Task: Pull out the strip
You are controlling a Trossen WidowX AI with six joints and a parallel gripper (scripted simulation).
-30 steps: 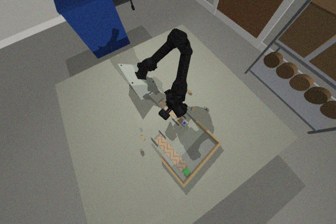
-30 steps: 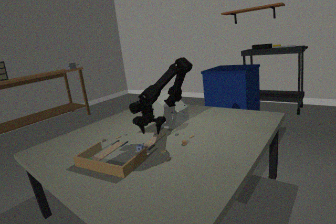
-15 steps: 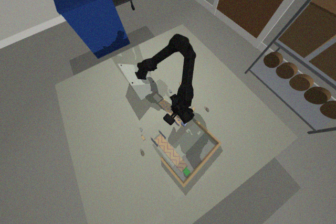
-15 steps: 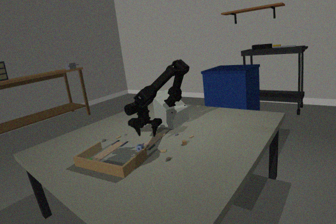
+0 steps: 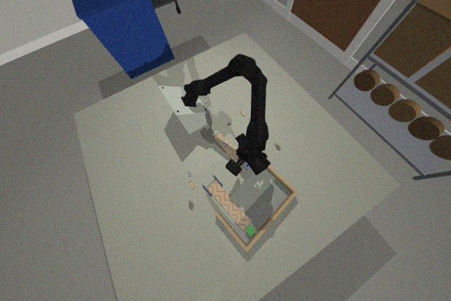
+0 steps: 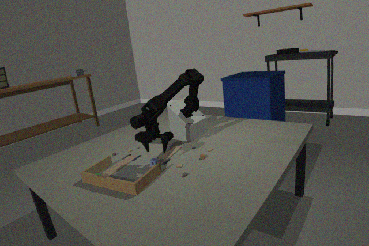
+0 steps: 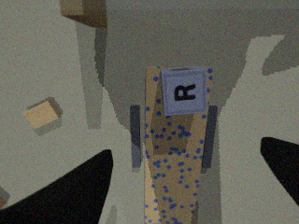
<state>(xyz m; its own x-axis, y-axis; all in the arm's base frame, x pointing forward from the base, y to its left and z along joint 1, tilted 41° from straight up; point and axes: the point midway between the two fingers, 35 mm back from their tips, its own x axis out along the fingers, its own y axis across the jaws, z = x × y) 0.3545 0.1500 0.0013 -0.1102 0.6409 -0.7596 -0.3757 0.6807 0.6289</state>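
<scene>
The dotted strip lies 80 mm behind my gripper tip, 20 mm to the right of it and 60 mm below it.
</scene>
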